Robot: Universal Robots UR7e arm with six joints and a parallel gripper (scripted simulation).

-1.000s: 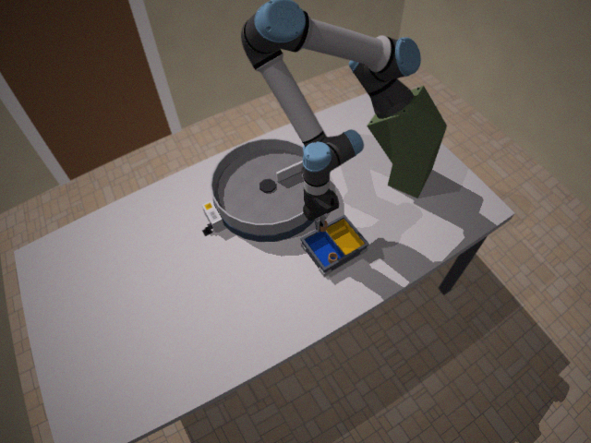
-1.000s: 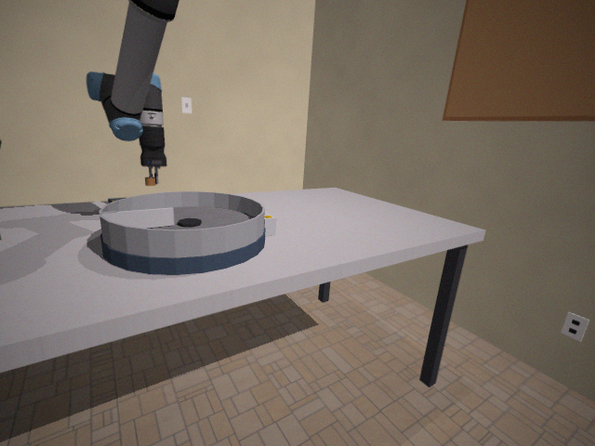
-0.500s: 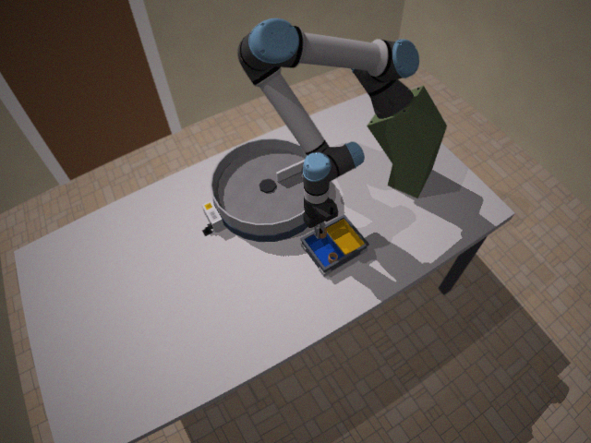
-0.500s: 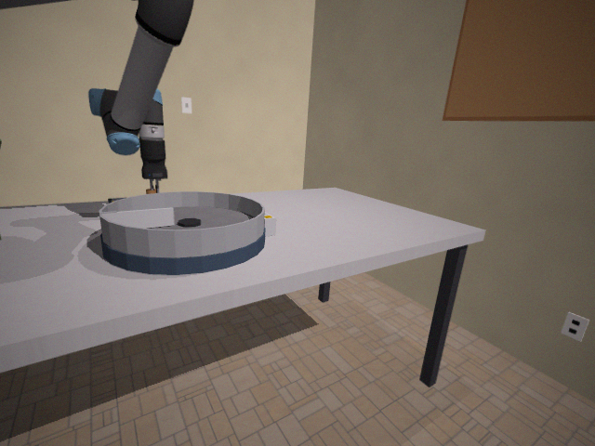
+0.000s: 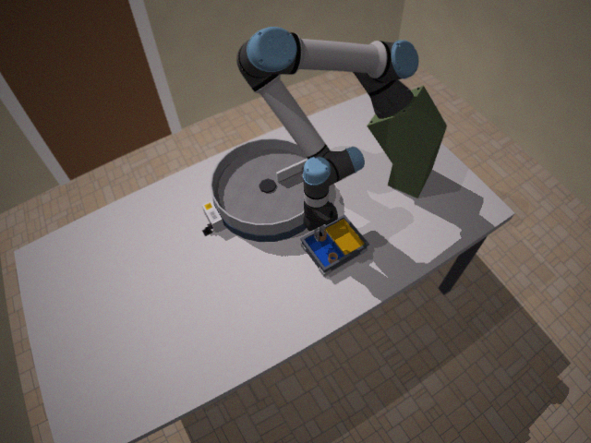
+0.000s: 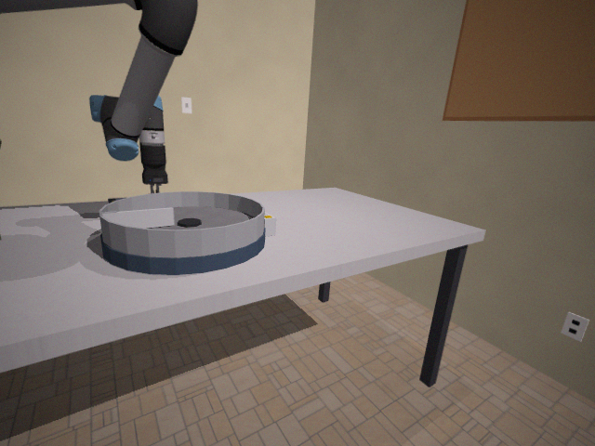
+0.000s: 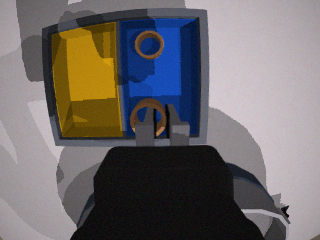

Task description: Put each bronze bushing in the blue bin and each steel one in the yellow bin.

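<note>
My hand is 50 mm above the blue bin, 40 mm to the right of it and 40 mm past it. Round my hand: grey turntable (300 mm to the right, 20 mm below, 20 mm behind).
</note>
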